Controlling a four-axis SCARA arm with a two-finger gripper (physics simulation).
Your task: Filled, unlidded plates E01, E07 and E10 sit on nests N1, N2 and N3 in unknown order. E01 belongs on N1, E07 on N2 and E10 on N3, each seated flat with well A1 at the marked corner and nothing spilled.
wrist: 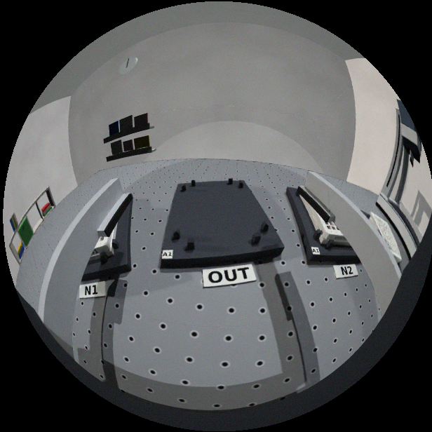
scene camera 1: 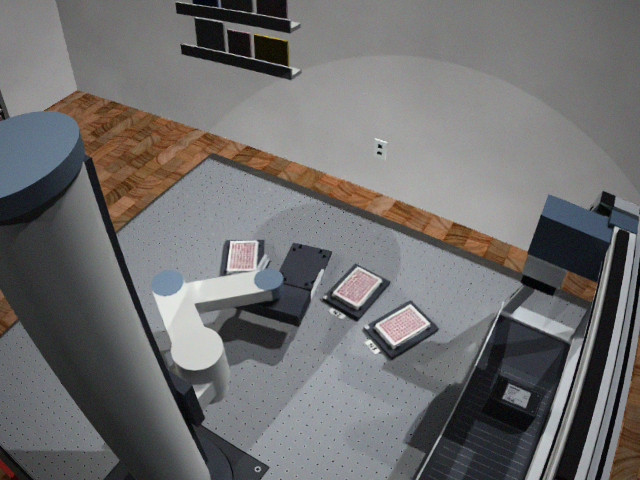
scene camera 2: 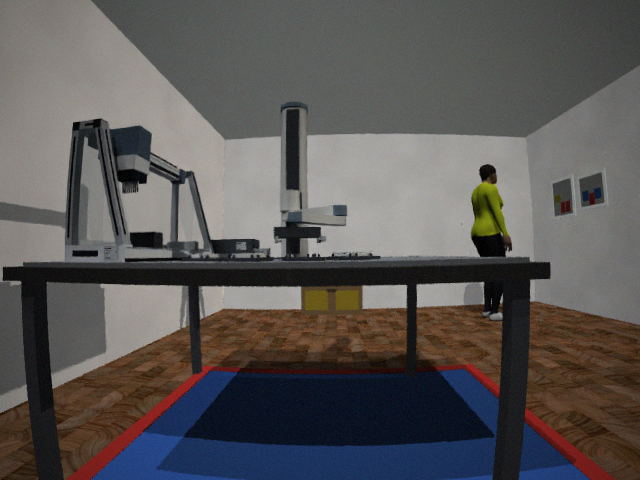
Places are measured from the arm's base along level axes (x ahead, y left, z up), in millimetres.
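Where they show: gripper, fingertip midpoint: (scene camera 1: 294, 264) (scene camera 2: 301, 238).
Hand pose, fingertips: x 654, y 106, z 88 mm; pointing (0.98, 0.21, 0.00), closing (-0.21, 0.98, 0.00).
After its pixels a point has its place.
My gripper (scene camera 1: 290, 272) {x 654, y 106, z 88 mm} (scene camera 2: 299, 239) {x 654, y 106, z 88 mm} (wrist: 217, 178) is open and empty, raised above the deck around the front of the bare OUT nest (scene camera 1: 306, 262) {x 728, y 114, z 24 mm} (wrist: 220, 215). One white-rimmed plate (scene camera 1: 242, 255) {x 642, y 282, z 39 mm} (wrist: 104, 245) sits on nest N1 (scene camera 1: 261, 245) {x 717, y 268, z 25 mm} (wrist: 125, 240), left of OUT. A second plate (scene camera 1: 358, 287) {x 712, y -65, z 37 mm} (wrist: 332, 236) sits on nest N2 (scene camera 1: 372, 296) {x 712, y -110, z 25 mm} (wrist: 330, 254), right of OUT. A third plate (scene camera 1: 402, 324) {x 657, y -228, z 38 mm} sits on nest N3 (scene camera 1: 413, 339) {x 636, y -272, z 25 mm}. All look flat in scene camera 1. Plate names are not readable. The fingers partly hide the N1 and N2 plates in the wrist view.
A gantry machine with a blue head (scene camera 1: 571, 235) {x 698, y -540, z 481 mm} (scene camera 2: 131, 147) {x 778, y -494, z 420 mm} stands beside N3, with a dark box (scene camera 1: 514, 397) {x 522, y -570, z 133 mm} in its bay. The arm column (scene camera 1: 98, 310) {x -4, y -75, z 700 mm} (scene camera 2: 293, 175) {x 77, y 6, z 461 mm} stands opposite the nests. A person (scene camera 2: 486, 206) in yellow-green stands beyond the table.
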